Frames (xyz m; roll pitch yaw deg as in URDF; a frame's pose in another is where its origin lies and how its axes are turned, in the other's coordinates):
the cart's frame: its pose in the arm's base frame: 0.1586 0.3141 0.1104 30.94 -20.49 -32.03
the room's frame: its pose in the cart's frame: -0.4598 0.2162 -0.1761 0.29 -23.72 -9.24
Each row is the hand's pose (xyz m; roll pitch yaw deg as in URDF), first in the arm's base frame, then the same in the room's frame.
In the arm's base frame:
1: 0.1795 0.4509 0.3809 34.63 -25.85 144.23
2: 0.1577 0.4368 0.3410 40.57 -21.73 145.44
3: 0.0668 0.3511 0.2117 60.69 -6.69 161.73
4: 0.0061 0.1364 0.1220 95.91 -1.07 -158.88
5: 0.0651 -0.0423 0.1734 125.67 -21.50 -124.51
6: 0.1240 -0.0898 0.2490 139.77 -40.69 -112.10
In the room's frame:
1: 0.5884 0.1139 0.1172 92.67 -57.04 145.25
2: 0.5653 0.0730 0.1094 93.07 -55.60 152.49
3: 0.5082 -0.0972 0.1001 85.84 -53.80 -169.49
4: 0.5754 -0.3280 0.0929 71.68 -47.91 -105.05
5: 0.7536 -0.4064 0.0801 68.80 -40.21 -50.32
6: 0.8561 -0.3759 0.0817 70.89 -39.40 -21.73

